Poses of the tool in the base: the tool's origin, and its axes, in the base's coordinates. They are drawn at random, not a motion.
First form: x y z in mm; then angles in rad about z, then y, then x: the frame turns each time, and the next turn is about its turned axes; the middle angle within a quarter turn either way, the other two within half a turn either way.
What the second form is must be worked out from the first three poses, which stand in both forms.
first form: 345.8 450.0 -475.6 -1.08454 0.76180 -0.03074
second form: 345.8 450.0 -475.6 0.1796 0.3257 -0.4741 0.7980
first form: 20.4 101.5 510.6 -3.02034 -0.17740 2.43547
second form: 20.4 101.5 510.6 0.0261 -0.9348 -0.3387 0.1038
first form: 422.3 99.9 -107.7 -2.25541 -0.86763 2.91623
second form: 422.3 99.9 -107.7 0.3439 -0.8348 0.0869 0.4211
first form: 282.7 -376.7 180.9 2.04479 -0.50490 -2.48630
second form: 282.7 -376.7 180.9 -0.4094 -0.8243 0.1426 0.3643
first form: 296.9 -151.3 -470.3 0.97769 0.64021 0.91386
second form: 296.9 -151.3 -470.3 0.2371 0.4460 0.2775 0.8173
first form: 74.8 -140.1 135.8 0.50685 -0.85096 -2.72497
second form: 74.8 -140.1 135.8 -0.8413 -0.3061 -0.3437 0.2836
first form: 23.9 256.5 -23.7 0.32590 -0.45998 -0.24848
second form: 23.9 256.5 -23.7 -0.0824 -0.2428 0.1289 0.9579
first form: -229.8 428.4 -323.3 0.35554 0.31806 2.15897
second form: -229.8 428.4 -323.3 0.8437 0.2275 -0.0551 0.4832
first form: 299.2 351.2 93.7 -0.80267 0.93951 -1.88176
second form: 299.2 351.2 93.7 -0.5591 0.5269 0.1315 0.6264
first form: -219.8 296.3 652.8 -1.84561 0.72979 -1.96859
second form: -219.8 296.3 652.8 -0.3122 0.7395 -0.2328 0.5490
